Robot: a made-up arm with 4 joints.
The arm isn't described. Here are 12 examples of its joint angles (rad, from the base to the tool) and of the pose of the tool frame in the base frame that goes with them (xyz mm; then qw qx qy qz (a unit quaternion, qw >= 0)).
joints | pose
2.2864 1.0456 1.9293 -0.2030 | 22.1 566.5 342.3 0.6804 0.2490 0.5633 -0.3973
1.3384 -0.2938 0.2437 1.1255 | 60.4 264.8 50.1 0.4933 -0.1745 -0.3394 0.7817
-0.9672 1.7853 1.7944 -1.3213 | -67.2 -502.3 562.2 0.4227 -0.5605 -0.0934 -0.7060
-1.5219 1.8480 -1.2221 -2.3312 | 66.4 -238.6 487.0 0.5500 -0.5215 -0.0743 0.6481
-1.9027 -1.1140 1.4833 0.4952 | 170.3 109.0 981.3 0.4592 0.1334 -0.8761 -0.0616
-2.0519 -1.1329 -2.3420 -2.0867 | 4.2 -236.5 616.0 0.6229 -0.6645 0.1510 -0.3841
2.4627 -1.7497 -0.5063 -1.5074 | -175.3 414.4 599.0 0.6598 0.4446 0.4527 0.4025
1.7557 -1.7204 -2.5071 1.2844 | 38.5 -3.2 163.4 0.3937 -0.1137 0.0373 -0.9114
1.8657 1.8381 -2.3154 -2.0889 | -56.9 282.2 670.4 0.1704 0.2384 -0.9356 -0.1971
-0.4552 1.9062 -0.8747 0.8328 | -179.8 -319.2 705.2 0.1300 -0.0820 0.8802 0.4489
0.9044 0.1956 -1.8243 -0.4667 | -192.3 6.5 125.8 0.7083 -0.3437 0.6074 0.1060
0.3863 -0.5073 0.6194 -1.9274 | 8.9 38.2 589.0 0.3499 0.5373 -0.7612 0.0975
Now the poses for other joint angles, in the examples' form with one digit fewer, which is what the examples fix.
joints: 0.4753 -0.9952 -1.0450 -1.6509
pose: -193 38 252 0.617 -0.176 0.758 -0.113
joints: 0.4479 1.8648 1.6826 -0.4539
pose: -108 -290 118 0.588 -0.539 0.184 -0.574
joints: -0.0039 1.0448 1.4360 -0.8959
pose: 205 -351 219 0.715 -0.168 -0.227 -0.639
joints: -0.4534 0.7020 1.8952 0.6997
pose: -37 -407 686 0.043 -0.642 -0.487 -0.590
